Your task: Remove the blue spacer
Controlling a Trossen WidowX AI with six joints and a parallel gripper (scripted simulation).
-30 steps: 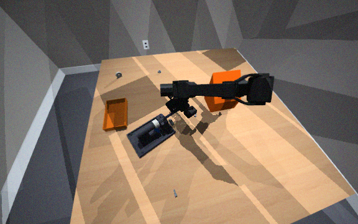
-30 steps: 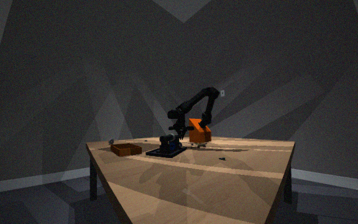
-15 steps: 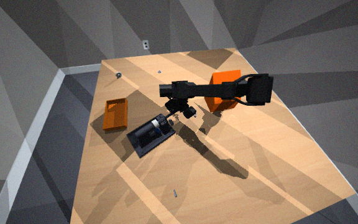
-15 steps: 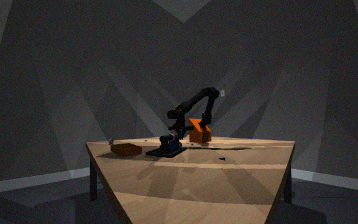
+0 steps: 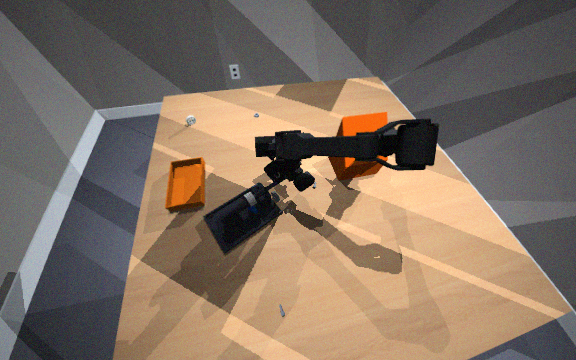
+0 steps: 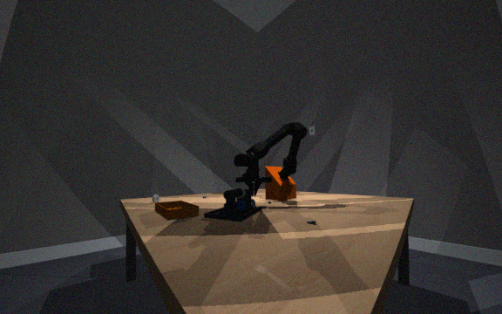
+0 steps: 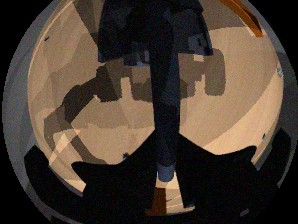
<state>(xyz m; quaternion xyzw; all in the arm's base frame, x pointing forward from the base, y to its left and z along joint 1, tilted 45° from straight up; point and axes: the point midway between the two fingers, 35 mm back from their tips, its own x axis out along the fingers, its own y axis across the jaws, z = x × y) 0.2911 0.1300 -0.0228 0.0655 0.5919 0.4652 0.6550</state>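
Right now my gripper tip is 6 cm short of the shaft, 4 cm to the right of it and 3 cm below it. The rest, counted from my gripper tip: orange tray (38 cm ahead, 4 cm below, 3 cm to the right); then white spacer ring (14 cm ahead, 9 cm to the left, 3 cm above); then blue spacer (14 cm ahead, 10 cm to the left, 2 cm below).
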